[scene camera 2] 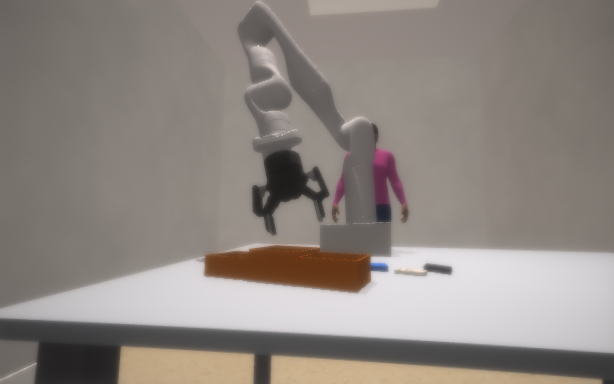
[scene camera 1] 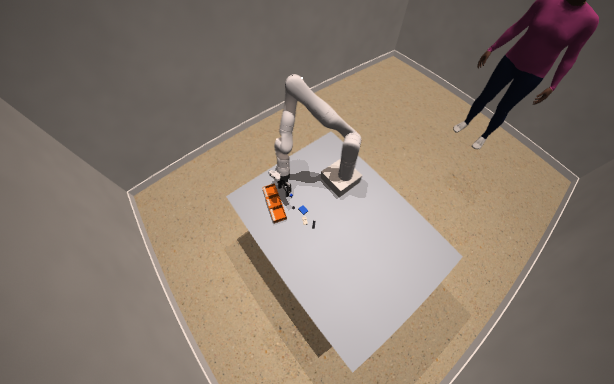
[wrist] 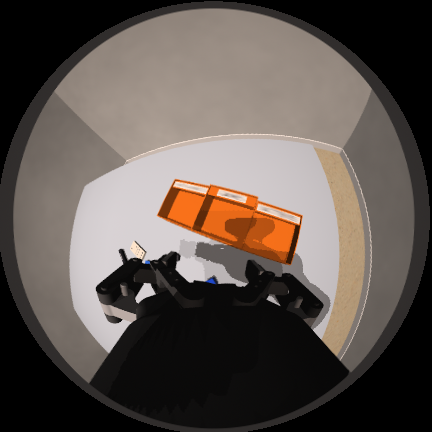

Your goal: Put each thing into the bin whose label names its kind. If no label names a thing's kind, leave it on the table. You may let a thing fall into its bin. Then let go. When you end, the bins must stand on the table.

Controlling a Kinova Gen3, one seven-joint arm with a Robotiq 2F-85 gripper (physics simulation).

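Seen in the pictures: gripper, fingertip midpoint: (scene camera 2: 296,227) (scene camera 1: 283,192) (wrist: 211,263); arm's base, link origin: (scene camera 2: 361,224) (scene camera 1: 345,175).
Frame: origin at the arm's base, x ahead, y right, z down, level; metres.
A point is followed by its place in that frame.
Note:
My gripper (scene camera 1: 285,193) {z 0.004, x 0.352, y 0.202 m} (scene camera 2: 296,226) {z 0.004, x 0.352, y 0.202 m} (wrist: 211,263) {z 0.004, x 0.352, y 0.202 m} is open and empty, above the table beside the bins. Three joined orange bins (scene camera 1: 278,214) {z 0.075, x 0.461, y 0.146 m} (scene camera 2: 287,275) {z 0.070, x 0.472, y 0.216 m} (wrist: 182,206) {z 0.075, x 0.465, y 0.131 m} stand on the table; their white labels (wrist: 231,195) {z 0.040, x 0.453, y 0.234 m} are too blurred to read. A small blue piece (scene camera 1: 291,195) {z 0.066, x 0.315, y 0.176 m} (wrist: 212,281) {z 0.066, x 0.317, y 0.186 m} lies near the gripper, partly hidden in the wrist view. A blue square block (scene camera 1: 303,210) {z 0.072, x 0.337, y 0.050 m} (scene camera 2: 379,267) {z 0.075, x 0.353, y 0.049 m}, a cream dotted tile (scene camera 1: 305,220) {z 0.073, x 0.376, y -0.004 m} (scene camera 2: 410,271) {z 0.076, x 0.389, y 0.005 m} (wrist: 138,250) {z 0.075, x 0.377, y 0.008 m}, a black cylinder (scene camera 1: 313,224) {z 0.068, x 0.364, y -0.058 m} (scene camera 2: 438,268) {z 0.073, x 0.368, y -0.055 m} (wrist: 123,256) {z 0.072, x 0.360, y -0.050 m} and a small dark piece (scene camera 1: 293,207) {z 0.073, x 0.364, y 0.110 m} lie on the table.
The robot's base (scene camera 1: 341,179) {z -0.010, x 0.048, y -0.006 m} (scene camera 2: 355,239) {z 0.039, x 0.098, y 0.039 m} stands on the grey table (scene camera 1: 360,280) {z 0.082, x 0.428, y -0.471 m} (scene camera 2: 200,305) {z 0.082, x 0.579, y 0.305 m}, behind the bins in the second scene view. The bins are near one table edge. A person in a pink top (scene camera 1: 554,42) (scene camera 2: 385,175) stands beyond the table.

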